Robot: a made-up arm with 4 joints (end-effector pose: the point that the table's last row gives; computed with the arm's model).
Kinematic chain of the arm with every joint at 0, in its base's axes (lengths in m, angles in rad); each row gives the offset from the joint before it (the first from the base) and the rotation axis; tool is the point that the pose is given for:
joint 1: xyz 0 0 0.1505 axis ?
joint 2: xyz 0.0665 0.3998 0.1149 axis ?
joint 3: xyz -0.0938 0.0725 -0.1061 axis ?
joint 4: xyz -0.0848 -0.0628 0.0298 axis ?
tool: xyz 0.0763 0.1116 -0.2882
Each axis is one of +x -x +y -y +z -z.
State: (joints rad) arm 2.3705 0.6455 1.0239 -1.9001
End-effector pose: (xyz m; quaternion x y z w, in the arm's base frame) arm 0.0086 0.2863 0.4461 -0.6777 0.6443 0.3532 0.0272
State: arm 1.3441 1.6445 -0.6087 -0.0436
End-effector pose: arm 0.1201 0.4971 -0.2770 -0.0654 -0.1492 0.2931 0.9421
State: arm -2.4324 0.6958 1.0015 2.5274
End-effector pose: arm -0.0401 0.4860 -0.1181 -0.1507 0.2682 -0.8352 0.4558
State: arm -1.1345 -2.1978 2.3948 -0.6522
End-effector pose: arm -0.4938 0.5874 0.2430 -0.5479 0.4323 -0.7010 0.1466
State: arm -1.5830 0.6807 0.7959 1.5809
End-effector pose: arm -0.1837 0.6353 0.2377 0.5252 -0.7041 0.4772 0.0263
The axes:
joint 1: +y
joint 2: -y
joint 3: -z
joint 4: +x

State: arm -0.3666 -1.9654 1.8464 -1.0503
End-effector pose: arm -0.2859 0.5505 0.6294 -0.7056 0.6530 -0.2642 0.0772
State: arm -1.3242 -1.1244 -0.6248 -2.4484
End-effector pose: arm -0.0178 0.1974 0.3343 -0.9010 -0.3199 0.0146 0.2928
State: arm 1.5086 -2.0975 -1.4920 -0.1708
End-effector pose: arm 0.3716 0.4637 0.3888 -0.6725 -0.7254 0.0947 0.1121
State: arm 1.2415 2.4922 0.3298 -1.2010
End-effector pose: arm 0.3386 0.1996 -0.1510 -0.3726 -0.4012 -0.4361 0.7141
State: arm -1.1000 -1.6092 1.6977 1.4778
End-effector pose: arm 0.0538 0.4511 0.2007 0.2910 -0.3661 -0.6490 0.6001
